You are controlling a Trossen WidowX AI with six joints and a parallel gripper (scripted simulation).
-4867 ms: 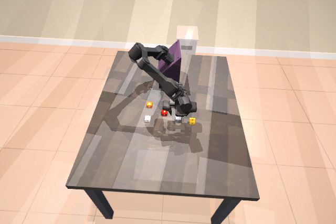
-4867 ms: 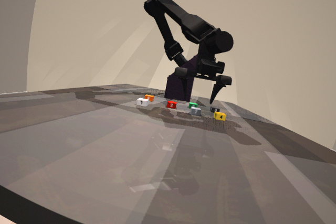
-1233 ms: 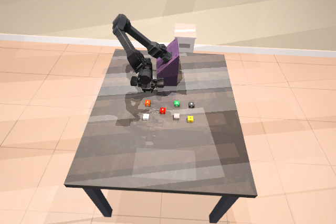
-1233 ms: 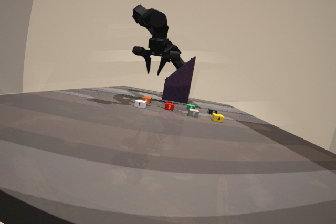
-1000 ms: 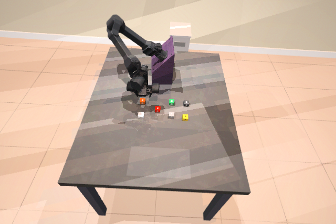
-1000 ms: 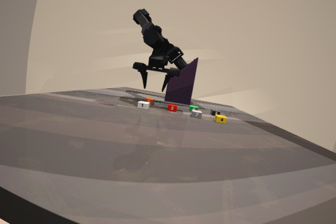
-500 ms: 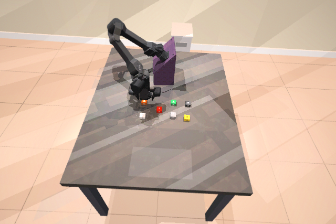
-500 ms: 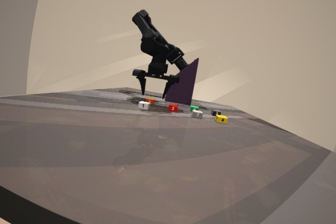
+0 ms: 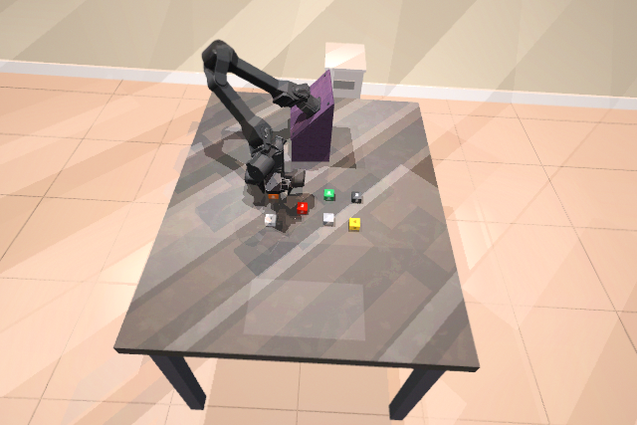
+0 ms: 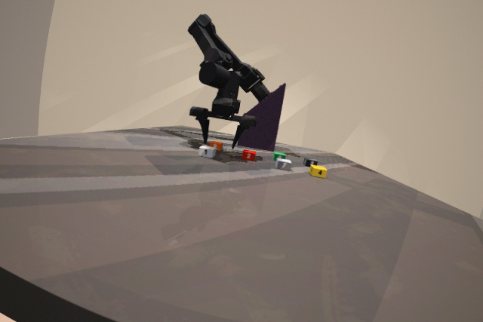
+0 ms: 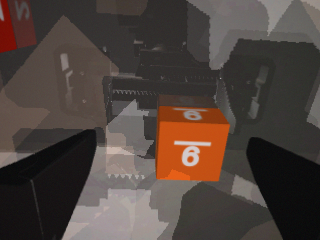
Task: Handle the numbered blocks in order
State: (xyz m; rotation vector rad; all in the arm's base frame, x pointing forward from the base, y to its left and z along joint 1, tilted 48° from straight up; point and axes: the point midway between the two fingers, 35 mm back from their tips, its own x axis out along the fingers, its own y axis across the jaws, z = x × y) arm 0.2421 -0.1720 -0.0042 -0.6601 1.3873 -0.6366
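My gripper tip is now 6 cm short of the red block marked 2 and 9 cm to the right of it. From my gripper tip the other things lie so: white block marked 1: 11 cm ahead, 1 cm to the right; green block: 1 cm behind, 18 cm to the left; orange block: 1 cm to the right.
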